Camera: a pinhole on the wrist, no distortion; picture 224 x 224 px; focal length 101.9 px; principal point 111.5 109.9 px. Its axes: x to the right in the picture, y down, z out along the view. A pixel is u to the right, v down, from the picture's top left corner.
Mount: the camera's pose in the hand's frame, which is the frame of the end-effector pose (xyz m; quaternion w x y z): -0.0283 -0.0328 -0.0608 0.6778 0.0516 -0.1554 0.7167
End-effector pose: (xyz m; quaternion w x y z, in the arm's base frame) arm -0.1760 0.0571 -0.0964 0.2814 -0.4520 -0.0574 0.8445
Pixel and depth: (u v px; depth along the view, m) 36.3 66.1 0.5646
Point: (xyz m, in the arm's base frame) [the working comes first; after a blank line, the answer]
In the camera's frame: -0.4167 -0.2427 0.5646

-0.3106 0.6975 0.2183
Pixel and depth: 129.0 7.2 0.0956
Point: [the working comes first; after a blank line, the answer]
In the camera's frame: 0.0164 -0.0964 0.0956

-0.2200 0.1276 -0.0914
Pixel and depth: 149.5 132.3 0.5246
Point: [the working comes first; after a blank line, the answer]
In the camera's frame: 0.1956 0.1153 0.5246

-0.4526 0.0138 0.3490
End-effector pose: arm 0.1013 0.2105 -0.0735 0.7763 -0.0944 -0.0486 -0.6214
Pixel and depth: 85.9 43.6 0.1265
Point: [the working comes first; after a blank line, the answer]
In the camera's frame: -0.0318 -0.0823 0.1265

0.0175 0.1665 0.0033
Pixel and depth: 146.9 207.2 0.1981
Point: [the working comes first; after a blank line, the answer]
In the camera's frame: 0.0688 0.1892 0.1981

0.0206 0.4647 -0.0038
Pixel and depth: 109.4 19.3 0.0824
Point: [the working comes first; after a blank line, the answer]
In the camera's frame: -0.0017 -0.0733 0.0824

0.0551 0.1730 -0.0351
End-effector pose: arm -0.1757 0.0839 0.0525 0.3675 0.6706 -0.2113 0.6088
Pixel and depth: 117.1 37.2 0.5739
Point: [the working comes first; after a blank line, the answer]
In the camera's frame: 0.0315 -0.4094 0.5739

0.3555 -0.1824 0.3087
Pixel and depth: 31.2 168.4 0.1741
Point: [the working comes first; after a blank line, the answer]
In the camera's frame: -0.1372 0.0999 0.1741

-0.0073 0.1634 -0.1348
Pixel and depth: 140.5 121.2 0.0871
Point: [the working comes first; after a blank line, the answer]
In the camera's frame: 0.0248 0.0097 0.0871

-0.1409 0.0774 -0.0056
